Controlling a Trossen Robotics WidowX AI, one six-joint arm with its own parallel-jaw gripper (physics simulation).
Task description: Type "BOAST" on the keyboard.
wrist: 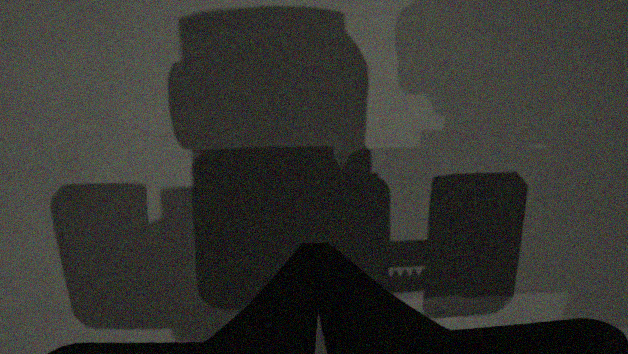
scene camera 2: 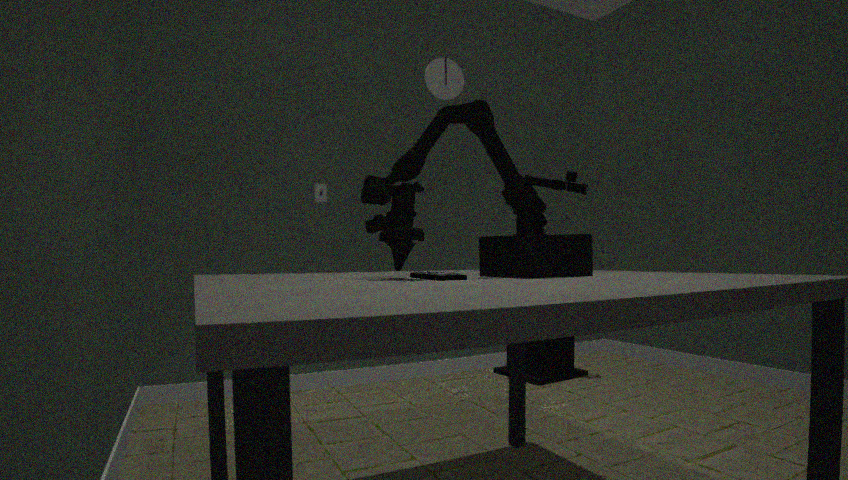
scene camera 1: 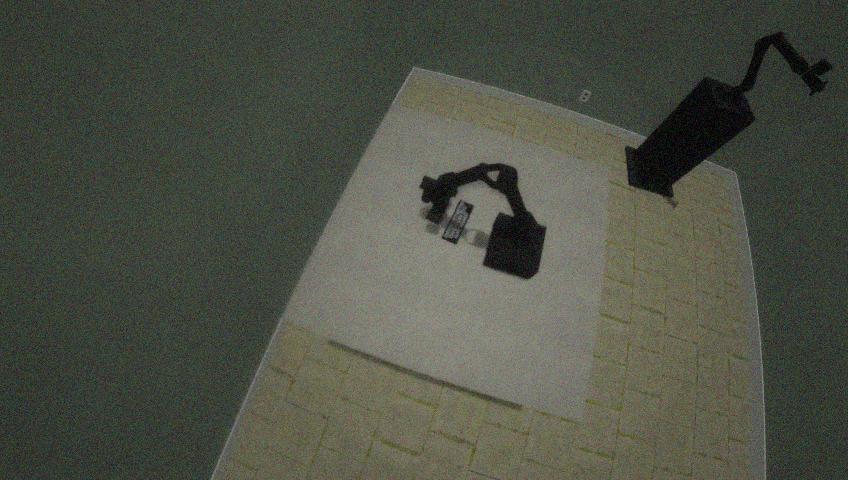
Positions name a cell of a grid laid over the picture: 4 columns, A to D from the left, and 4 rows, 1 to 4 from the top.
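Scene camera 2 shows the gripper (scene camera 2: B3). The wrist view has the gripper (wrist: C3) in it too.
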